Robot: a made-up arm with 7 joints. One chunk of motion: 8 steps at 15 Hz.
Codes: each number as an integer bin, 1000 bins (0 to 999) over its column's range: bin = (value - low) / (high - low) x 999, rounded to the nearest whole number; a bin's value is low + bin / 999 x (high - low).
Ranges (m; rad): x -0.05..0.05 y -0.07..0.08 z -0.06..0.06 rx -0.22..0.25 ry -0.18..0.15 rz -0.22..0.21
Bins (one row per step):
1: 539 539 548 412 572 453
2: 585 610 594 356 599 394
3: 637 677 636 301 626 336
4: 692 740 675 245 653 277
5: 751 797 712 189 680 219
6: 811 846 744 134 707 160
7: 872 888 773 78 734 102
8: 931 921 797 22 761 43
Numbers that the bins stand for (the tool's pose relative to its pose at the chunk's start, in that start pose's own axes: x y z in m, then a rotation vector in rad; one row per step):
1: 0.0040 0.0109 0.0058 -0.0262 0.0089 -0.0250
2: 0.0086 0.0216 0.0114 -0.0525 0.0179 -0.0504
3: 0.0138 0.0317 0.0164 -0.0784 0.0268 -0.0754
4: 0.0193 0.0411 0.0211 -0.1047 0.0357 -0.1008
5: 0.0252 0.0497 0.0255 -0.1311 0.0446 -0.1257
6: 0.0312 0.0570 0.0294 -0.1570 0.0535 -0.1511
7: 0.0373 0.0633 0.0329 -0.1833 0.0625 -0.1761
8: 0.0432 0.0683 0.0357 -0.2096 0.0714 -0.2015

